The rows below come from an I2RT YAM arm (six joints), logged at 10 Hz.
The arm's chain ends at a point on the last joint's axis. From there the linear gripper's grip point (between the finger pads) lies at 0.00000 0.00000 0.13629 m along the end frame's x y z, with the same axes.
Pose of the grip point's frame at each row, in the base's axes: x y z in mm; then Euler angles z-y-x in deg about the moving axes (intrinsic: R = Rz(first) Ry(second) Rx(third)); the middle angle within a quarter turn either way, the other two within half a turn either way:
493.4 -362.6 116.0 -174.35 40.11 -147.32
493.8 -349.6 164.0 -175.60 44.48 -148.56
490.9 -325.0 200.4 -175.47 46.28 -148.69
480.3 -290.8 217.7 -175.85 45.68 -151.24
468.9 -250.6 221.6 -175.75 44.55 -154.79
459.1 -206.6 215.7 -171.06 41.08 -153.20
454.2 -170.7 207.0 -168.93 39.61 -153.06
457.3 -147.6 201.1 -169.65 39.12 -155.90
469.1 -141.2 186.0 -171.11 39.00 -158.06
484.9 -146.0 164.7 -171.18 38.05 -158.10
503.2 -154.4 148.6 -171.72 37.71 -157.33
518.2 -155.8 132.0 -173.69 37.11 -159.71
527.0 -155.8 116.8 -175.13 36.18 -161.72
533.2 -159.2 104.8 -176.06 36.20 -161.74
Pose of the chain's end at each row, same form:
412.6 -296.6 203.7 -174.35 40.11 -147.32
407.1 -285.0 247.0 -175.60 44.48 -148.56
401.4 -261.0 280.9 -175.47 46.28 -148.69
390.3 -231.6 301.2 -175.85 45.68 -151.24
378.3 -199.1 309.5 -175.75 44.55 -154.79
370.6 -158.3 307.4 -171.06 41.08 -153.20
366.3 -125.0 300.6 -168.93 39.61 -153.06
370.1 -107.0 297.6 -169.65 39.12 -155.90
382.6 -103.2 284.2 -171.11 39.00 -158.06
400.1 -107.7 264.3 -171.18 38.05 -158.10
419.5 -113.5 248.1 -171.72 37.71 -157.33
436.3 -117.3 233.9 -173.69 37.11 -159.71
447.3 -119.7 221.3 -175.13 36.18 -161.72
454.0 -121.8 209.2 -176.06 36.20 -161.74

